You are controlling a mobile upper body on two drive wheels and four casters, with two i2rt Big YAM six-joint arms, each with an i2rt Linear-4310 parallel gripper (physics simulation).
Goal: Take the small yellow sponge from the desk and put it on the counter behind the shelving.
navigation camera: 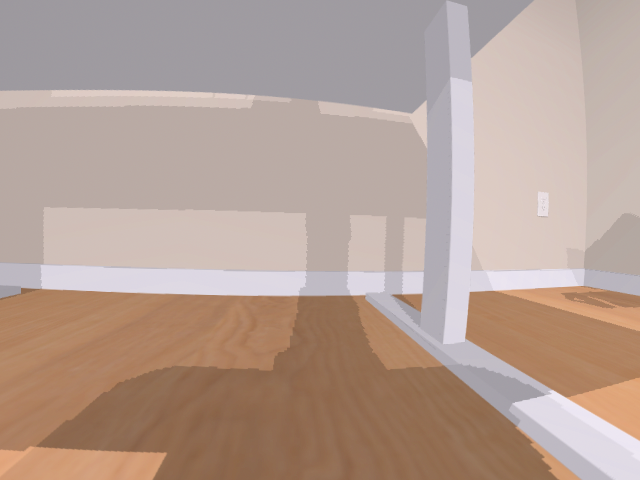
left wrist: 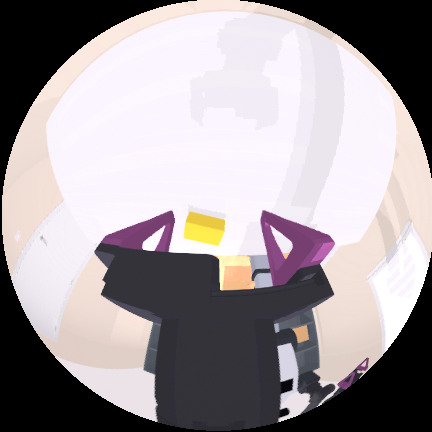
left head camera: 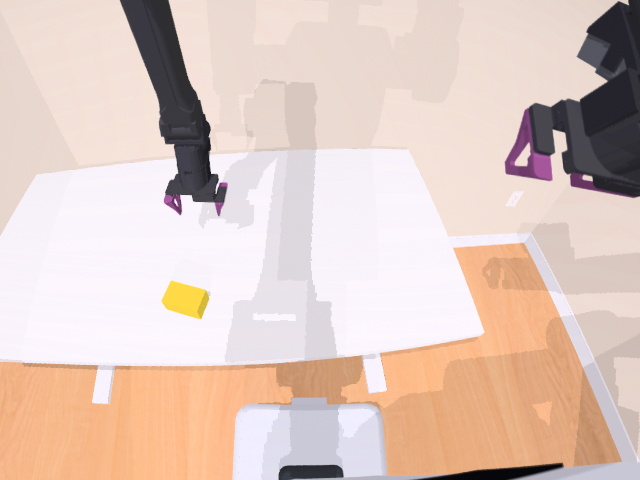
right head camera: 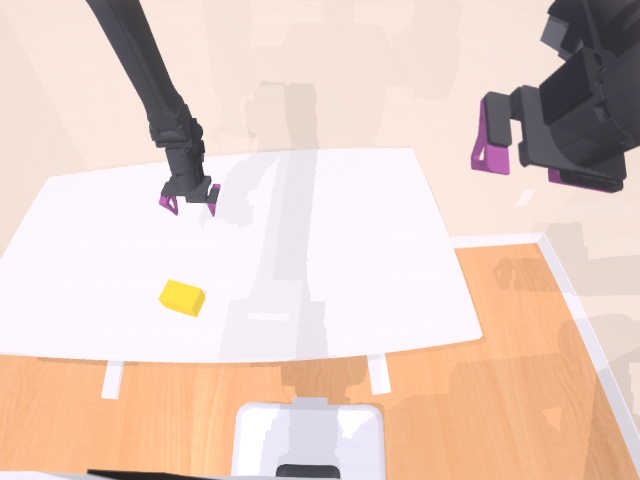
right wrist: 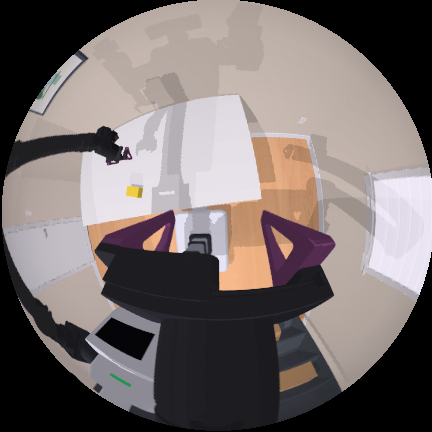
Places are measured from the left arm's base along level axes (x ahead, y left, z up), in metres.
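Pixels of known places: left gripper, between the fingertips: (left wrist: 217, 214) (left head camera: 199, 213) (right head camera: 195, 214) (right wrist: 124, 159); right gripper, between the fingertips: (left head camera: 540, 174) (right head camera: 512, 169) (right wrist: 217, 214).
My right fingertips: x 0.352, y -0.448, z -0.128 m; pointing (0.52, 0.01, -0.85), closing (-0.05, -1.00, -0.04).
Note:
Ahead of a thing's pixels: the offset from my right fingertips to its top centre. "spot": to the spot under its first point. Level surfaces: height alone.
The small yellow sponge @(dz -0.517, dx +0.127, dy +0.546 m) (left head camera: 185, 298) (right head camera: 180, 297) (left wrist: 206, 231) (right wrist: 134, 191) lies on the white desk @(dz -0.562 m) (left head camera: 372, 206) (right head camera: 372, 206) (left wrist: 125, 125) (right wrist: 220, 150), near its front edge and left of centre. My left gripper (left head camera: 199, 213) (right head camera: 194, 214) (left wrist: 217, 214) is open and empty. It hangs above the desk, farther back than the sponge and apart from it. My right gripper (left head camera: 560, 178) (right head camera: 528, 174) (right wrist: 217, 214) is open and empty, high at the right, away from the sponge. The counter cannot be made out in these views.
A dark grey unit with compartments (right wrist: 325, 395) shows at the bottom of the right wrist view; I cannot tell whether it is the shelving. A white rounded base (left head camera: 258, 428) (right head camera: 258, 428) is before the desk. A white desk leg @(spot: dz -1.000, dx +0.366, dy -0.048 m) (navigation camera: 460, 206) stands upright in the navigation view.

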